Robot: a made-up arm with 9 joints. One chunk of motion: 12 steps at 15 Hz.
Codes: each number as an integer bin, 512 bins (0 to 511) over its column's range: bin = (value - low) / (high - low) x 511, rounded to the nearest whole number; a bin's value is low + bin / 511 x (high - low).
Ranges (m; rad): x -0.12..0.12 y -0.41..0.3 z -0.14..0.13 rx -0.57..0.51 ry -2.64..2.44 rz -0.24..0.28
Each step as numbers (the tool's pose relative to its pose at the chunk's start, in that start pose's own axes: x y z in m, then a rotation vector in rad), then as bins.
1 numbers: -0.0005 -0.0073 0.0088 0.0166 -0.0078 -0.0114
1 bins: 254 290 282 278 265 225
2 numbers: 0.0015 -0.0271 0.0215 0.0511 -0.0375 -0.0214
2 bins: 259 276 306 294 262 215
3 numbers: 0.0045 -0.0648 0.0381 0.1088 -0.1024 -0.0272
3 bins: 265 248 337 321 255 209
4 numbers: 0.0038 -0.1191 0.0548 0.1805 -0.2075 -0.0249
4 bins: 264 209 369 355 245 211
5 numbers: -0.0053 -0.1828 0.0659 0.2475 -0.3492 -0.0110
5 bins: 244 164 390 387 230 225
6 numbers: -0.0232 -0.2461 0.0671 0.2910 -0.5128 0.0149
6 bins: 206 118 392 407 214 250
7 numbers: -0.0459 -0.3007 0.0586 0.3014 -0.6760 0.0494
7 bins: 158 79 376 412 198 284
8 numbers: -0.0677 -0.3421 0.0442 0.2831 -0.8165 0.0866
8 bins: 111 49 349 404 183 321
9 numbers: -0.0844 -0.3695 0.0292 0.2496 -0.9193 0.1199
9 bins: 76 29 320 388 173 354
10 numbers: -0.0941 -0.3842 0.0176 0.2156 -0.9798 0.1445
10 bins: 55 19 298 372 167 378
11 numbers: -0.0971 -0.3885 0.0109 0.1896 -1.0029 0.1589
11 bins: 49 15 286 359 165 392
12 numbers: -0.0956 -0.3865 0.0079 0.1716 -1.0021 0.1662
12 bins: 52 17 280 351 165 399
